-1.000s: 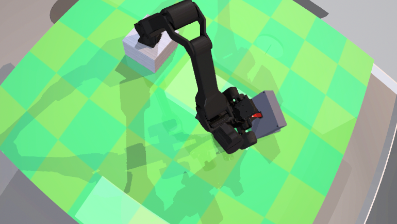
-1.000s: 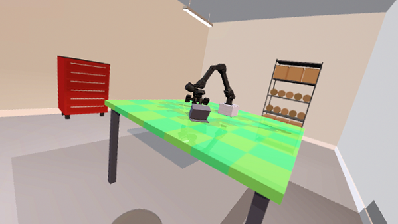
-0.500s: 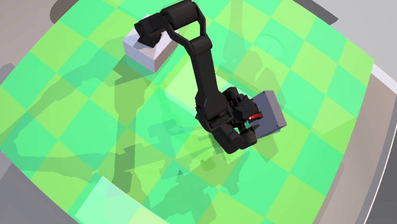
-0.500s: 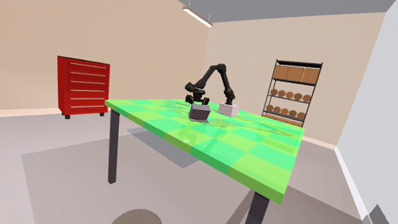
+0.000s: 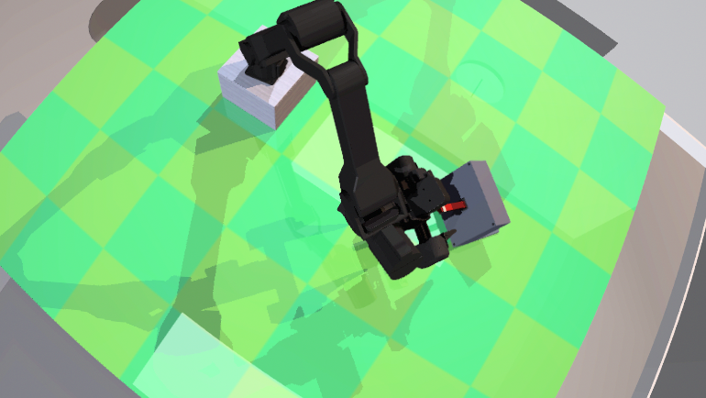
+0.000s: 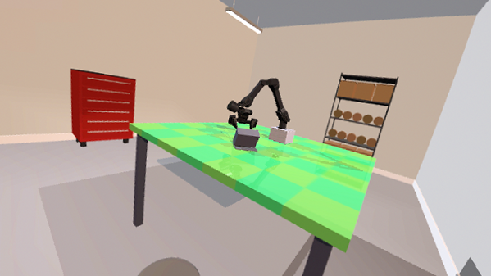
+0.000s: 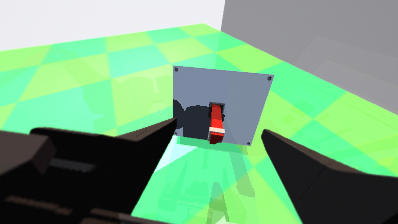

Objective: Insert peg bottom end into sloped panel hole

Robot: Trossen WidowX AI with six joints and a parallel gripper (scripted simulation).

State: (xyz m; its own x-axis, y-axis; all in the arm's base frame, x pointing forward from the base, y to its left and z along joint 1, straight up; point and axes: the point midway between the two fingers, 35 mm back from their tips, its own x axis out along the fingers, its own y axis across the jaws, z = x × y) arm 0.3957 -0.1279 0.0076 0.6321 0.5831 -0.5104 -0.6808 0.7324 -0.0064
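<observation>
My gripper tip is 1 cm to the right of the red peg, 1 cm short of it and 1 cm above it. Also, from my gripper tip: panel (5 cm ahead, 4 cm to the left, 4 cm below).
</observation>
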